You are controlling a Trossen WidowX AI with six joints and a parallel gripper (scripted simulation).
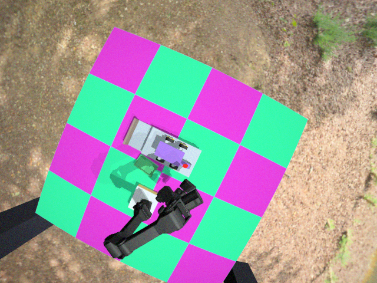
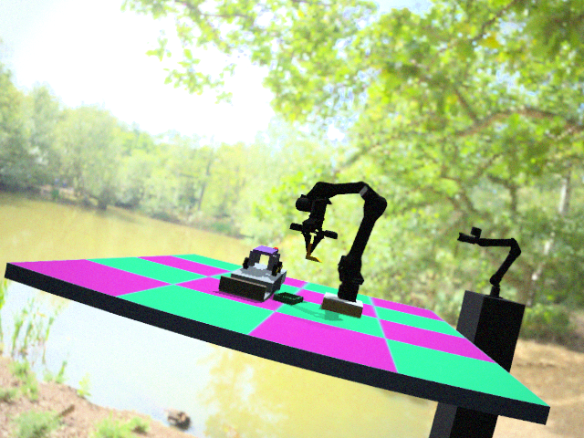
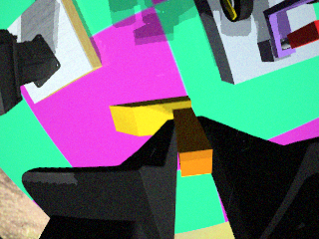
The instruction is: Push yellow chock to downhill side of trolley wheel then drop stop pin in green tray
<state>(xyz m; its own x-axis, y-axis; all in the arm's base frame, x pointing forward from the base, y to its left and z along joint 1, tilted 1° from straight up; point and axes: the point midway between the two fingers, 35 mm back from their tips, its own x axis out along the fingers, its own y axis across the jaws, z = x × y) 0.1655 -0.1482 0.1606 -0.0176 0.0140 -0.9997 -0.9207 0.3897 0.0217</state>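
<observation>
Right now my gripper tip is 160 mm short of the purple-topped trolley, 90 mm to the right of it and 70 mm above it. The rest, counted from my gripper tip: red-headed stop pin (130 mm ahead, 50 mm below); yellow chock (20 mm behind, 10 mm to the left, 10 mm below); grey ramp (160 mm ahead, 130 mm below, 90 mm to the left).
</observation>
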